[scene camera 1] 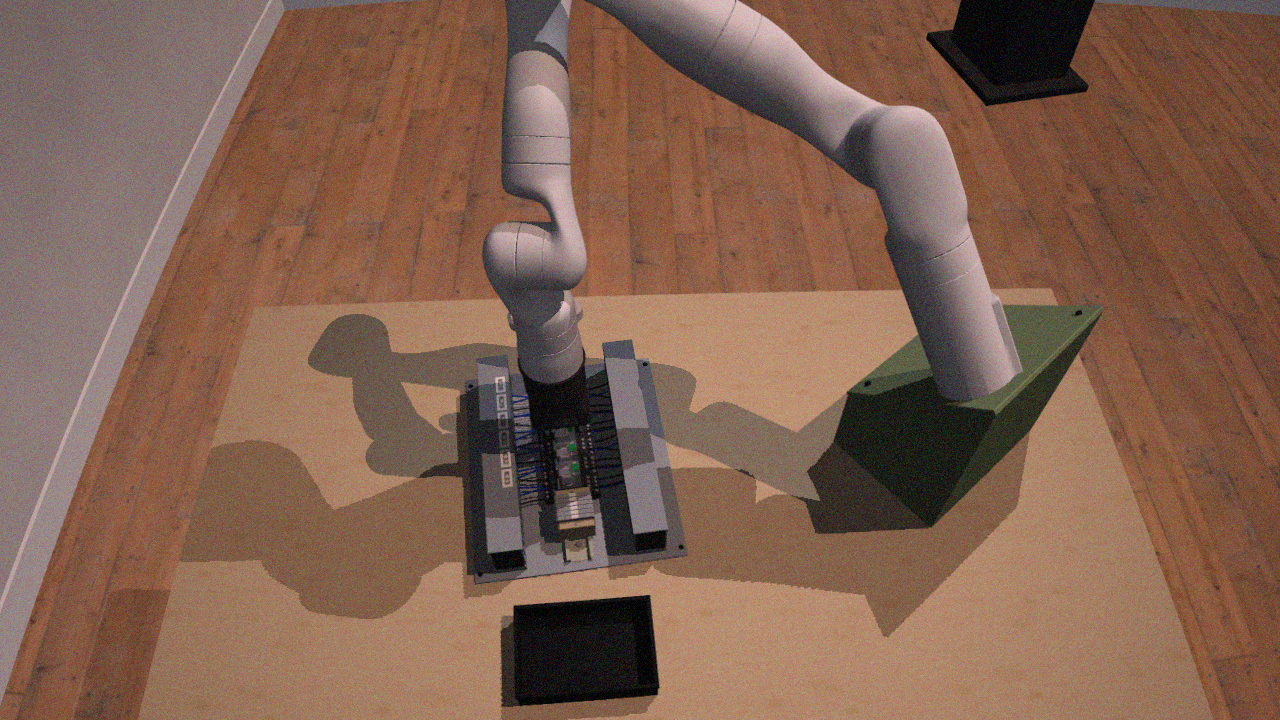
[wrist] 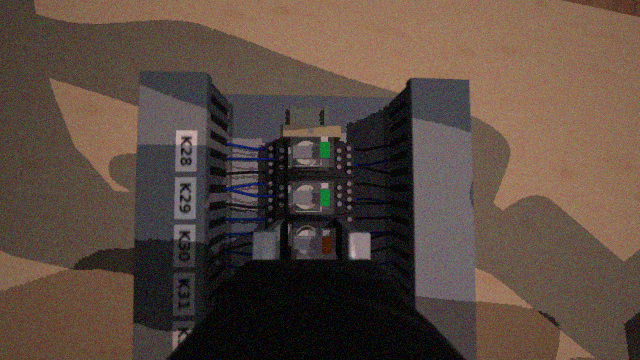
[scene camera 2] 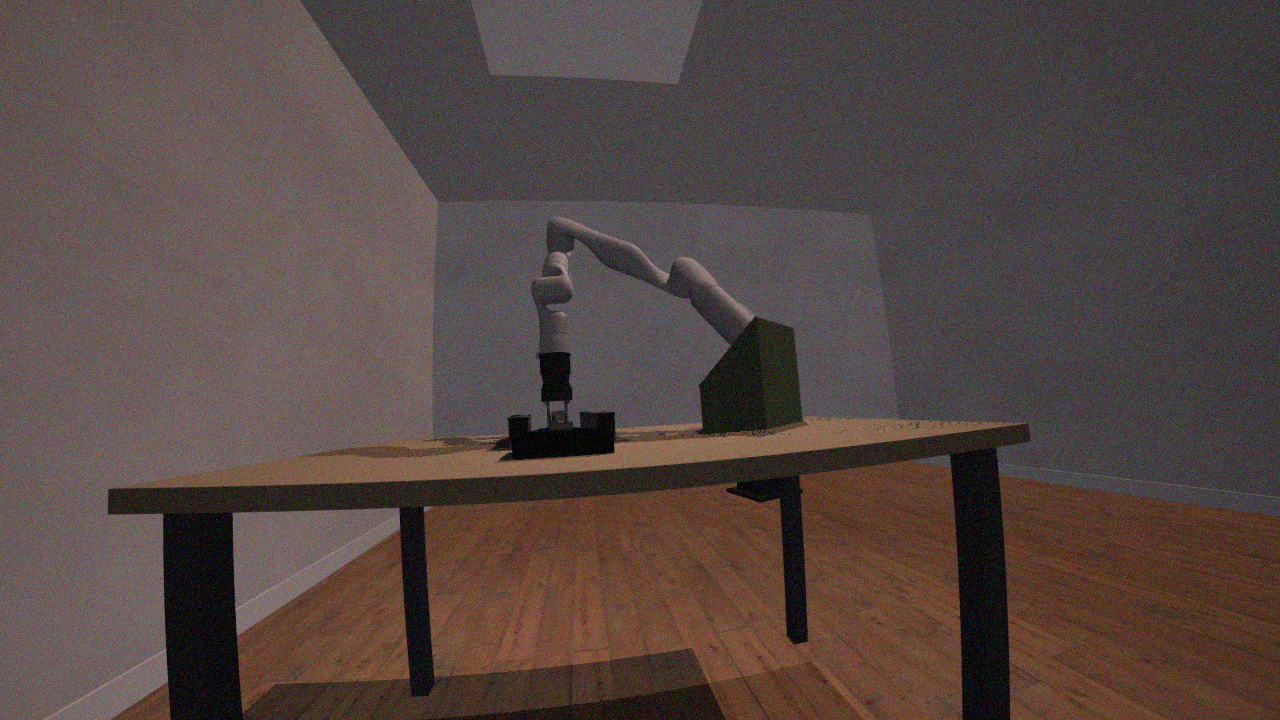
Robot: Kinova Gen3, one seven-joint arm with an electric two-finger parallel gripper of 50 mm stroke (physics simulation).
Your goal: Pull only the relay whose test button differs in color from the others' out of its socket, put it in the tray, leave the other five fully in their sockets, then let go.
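Where they show: gripper, fingertip midpoint: [scene camera 1: 564, 426] [wrist: 310, 232]; arm's base at its link origin: [scene camera 1: 976, 378] [scene camera 2: 749, 338].
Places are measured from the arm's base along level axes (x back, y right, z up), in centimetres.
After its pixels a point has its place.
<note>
In the wrist view, the relay with the orange test button [wrist: 307, 245] @(x -46.1, y 19.9, z -15.7 cm) stands in the row beside label K30. My gripper [wrist: 310, 232] @(x -45.8, y 19.9, z -19.7 cm) [scene camera 2: 556, 415] @(x -45.8, y 19.9, z -19.7 cm) is shut on this relay, one finger on each side. The relay appears in line with its neighbours; its pins and socket contact are hidden. Two relays with green buttons, the K29 relay [wrist: 306, 197] [scene camera 1: 563, 447] and the K28 relay [wrist: 306, 152] [scene camera 1: 566, 471], sit in their sockets. The other relays are hidden under the gripper. The black tray [scene camera 1: 586, 695] @(x -51.5, y -16.2, z -20.5 cm) [scene camera 2: 563, 444] @(x -51.4, y -16.2, z -20.7 cm) lies in front of the panel, with no relay in it.
Grey wire ducts [wrist: 442, 200] @(x -36.8, y 21.4, z -16.3 cm) [wrist: 165, 115] @(x -54.0, y 29.0, z -16.3 cm) stand on both sides of the row, with blue and black wires running to the sockets. An end block [scene camera 1: 574, 512] @(x -47.5, y 5.8, z -17.9 cm) closes the row's near end. The green arm base [scene camera 1: 948, 447] @(x -4.2, y -4.4, z -6.2 cm) [scene camera 2: 760, 385] @(x -3.2, y -6.6, z -12.4 cm) stands to the right on the table.
</note>
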